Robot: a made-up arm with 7 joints. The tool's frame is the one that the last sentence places. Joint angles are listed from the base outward.
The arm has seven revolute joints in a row. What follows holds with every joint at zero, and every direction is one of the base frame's.
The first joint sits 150 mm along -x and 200 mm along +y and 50 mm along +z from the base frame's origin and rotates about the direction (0.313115, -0.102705, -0.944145).
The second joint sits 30 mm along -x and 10 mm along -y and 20 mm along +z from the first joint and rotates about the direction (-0.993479, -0.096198, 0.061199).
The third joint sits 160 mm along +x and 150 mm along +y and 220 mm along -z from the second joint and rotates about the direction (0.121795, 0.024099, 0.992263).
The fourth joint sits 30 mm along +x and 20 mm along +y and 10 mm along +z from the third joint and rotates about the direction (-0.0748, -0.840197, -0.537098).
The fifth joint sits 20 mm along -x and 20 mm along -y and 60 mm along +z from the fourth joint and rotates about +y.
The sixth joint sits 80 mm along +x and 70 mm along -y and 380 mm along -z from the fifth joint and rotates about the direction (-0.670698, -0.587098, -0.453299).
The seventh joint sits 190 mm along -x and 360 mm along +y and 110 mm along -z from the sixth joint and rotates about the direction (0.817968, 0.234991, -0.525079).
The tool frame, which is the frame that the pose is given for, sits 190 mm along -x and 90 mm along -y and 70 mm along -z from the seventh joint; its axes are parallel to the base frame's.
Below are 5 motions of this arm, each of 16 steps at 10 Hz.
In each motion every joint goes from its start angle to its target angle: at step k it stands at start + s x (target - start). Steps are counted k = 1, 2, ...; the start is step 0. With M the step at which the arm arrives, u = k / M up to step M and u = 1 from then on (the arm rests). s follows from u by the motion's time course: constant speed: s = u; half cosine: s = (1 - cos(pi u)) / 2; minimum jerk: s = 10 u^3 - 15 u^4 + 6 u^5.
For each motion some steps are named. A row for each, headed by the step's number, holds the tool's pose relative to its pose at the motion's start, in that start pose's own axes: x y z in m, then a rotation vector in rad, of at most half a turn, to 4 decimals.
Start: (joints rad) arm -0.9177 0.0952 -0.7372 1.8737 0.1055 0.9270 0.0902
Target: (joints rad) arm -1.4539 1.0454 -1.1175 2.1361 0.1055 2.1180 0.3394
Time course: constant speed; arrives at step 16
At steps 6, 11, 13, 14, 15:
6: 0.3697 0.2669 -0.1379 0.0349 -0.3419 -0.6809
11: 0.7001 0.2730 -0.1745 -0.0982 -0.4499 -1.3214
13: 0.7913 0.2188 -0.1959 -0.2086 -0.4444 -1.5734
14: 0.8227 0.1839 -0.2100 -0.2779 -0.4308 -1.6947
15: 0.8432 0.1458 -0.2263 -0.3571 -0.4098 -1.8114

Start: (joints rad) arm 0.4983 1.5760 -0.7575 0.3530 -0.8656 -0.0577 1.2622
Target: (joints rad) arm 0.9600 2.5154 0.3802 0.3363 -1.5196 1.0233 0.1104
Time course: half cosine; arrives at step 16
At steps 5, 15, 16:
5: 0.1282 -0.0601 -0.0857 -0.0843 -0.1155 0.4791
15: -0.0976 0.2145 -0.1848 0.1587 -0.6370 1.0345
16: -0.1050 0.2175 -0.1807 0.1591 -0.6406 1.0297

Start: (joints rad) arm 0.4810 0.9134 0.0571 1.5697 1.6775 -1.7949 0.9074
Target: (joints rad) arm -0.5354 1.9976 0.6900 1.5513 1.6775 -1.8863 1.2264
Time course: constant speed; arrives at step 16
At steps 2, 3, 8, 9, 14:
2: -0.0578 0.0669 0.0340 -0.1236 -0.0451 -0.2068
3: -0.0814 0.1063 0.0431 -0.1835 -0.0761 -0.3068
8: -0.1366 0.3168 0.0020 -0.4643 -0.3190 -0.7519
9: -0.1353 0.3538 -0.0224 -0.5165 -0.3851 -0.8258
14: -0.0835 0.4665 -0.1966 -0.7545 -0.7936 -1.0847

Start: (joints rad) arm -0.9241 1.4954 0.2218 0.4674 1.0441 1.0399 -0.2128
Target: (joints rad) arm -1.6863 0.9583 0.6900 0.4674 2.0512 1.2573 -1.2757
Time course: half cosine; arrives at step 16
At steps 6, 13, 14, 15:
6: -0.0045 -0.1521 0.0106 -0.2461 -0.2544 0.3413
13: 0.1307 -0.4950 -0.0706 -1.0818 -0.9681 0.8150
14: 0.1467 -0.5205 -0.0754 -1.1668 -1.0229 0.8358
15: 0.1566 -0.5360 -0.0780 -1.2207 -1.0561 0.8474

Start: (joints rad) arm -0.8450 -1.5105 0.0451 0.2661 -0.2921 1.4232 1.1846
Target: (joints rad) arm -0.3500 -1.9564 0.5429 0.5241 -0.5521 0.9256 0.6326
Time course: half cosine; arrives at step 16
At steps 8, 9, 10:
8: 0.0122 0.6258 -0.0151 0.2182 0.0464 -0.3212
9: 0.0500 0.7429 0.0065 0.2718 0.0518 -0.3759
10: 0.0961 0.8500 0.0351 0.3262 0.0548 -0.4260

